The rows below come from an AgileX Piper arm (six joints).
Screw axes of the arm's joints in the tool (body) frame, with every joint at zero. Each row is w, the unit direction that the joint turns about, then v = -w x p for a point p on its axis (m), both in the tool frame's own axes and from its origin. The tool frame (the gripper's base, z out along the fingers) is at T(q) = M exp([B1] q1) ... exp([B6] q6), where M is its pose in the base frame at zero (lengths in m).
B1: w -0.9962 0 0.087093 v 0 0.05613 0
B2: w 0 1 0 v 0.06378 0 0.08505
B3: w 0 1 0 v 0.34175 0 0.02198
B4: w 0 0 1 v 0 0 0
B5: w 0 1 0 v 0.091 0 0
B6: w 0 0 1 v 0 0 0
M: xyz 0.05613 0 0.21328 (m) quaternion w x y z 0.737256 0 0.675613 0
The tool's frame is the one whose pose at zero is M.
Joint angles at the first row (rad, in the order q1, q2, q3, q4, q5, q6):
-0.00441, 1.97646, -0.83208, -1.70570, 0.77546, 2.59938
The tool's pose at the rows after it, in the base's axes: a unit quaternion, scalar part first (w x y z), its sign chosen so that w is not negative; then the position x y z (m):
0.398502 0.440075 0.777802 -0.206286 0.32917 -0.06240 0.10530
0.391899 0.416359 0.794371 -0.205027 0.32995 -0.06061 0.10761
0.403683 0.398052 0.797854 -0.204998 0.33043 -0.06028 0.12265
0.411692 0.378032 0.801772 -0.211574 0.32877 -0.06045 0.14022
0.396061 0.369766 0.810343 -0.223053 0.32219 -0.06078 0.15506
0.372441 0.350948 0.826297 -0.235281 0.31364 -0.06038 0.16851
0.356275 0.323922 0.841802 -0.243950 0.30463 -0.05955 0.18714
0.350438 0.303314 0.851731 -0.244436 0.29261 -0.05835 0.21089
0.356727 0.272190 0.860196 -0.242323 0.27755 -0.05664 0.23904
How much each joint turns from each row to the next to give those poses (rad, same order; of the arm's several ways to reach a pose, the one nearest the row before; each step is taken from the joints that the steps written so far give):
-0.00002, -0.00001, -0.00003, 0.00001, -0.03337, -0.07295
0.00003, -0.01162, 0.00004, 0.00001, -0.02653, -0.06085
-0.00002, -0.04634, 0.00001, -0.00004, -0.00496, -0.05715
0.00000, -0.05571, -0.00002, 0.02455, 0.00000, -0.09178
0.00001, -0.05772, -0.00002, 0.10989, 0.00000, -0.15671
-0.00002, -0.05928, 0.00340, 0.12110, 0.00091, -0.19072
0.00000, -0.07434, -0.00024, 0.11240, 0.00576, -0.20263
0.00001, -0.09469, 0.00001, 0.11055, 0.01143, -0.18724
0.00001, -0.11326, -0.00002, 0.09305, 0.00820, -0.19283

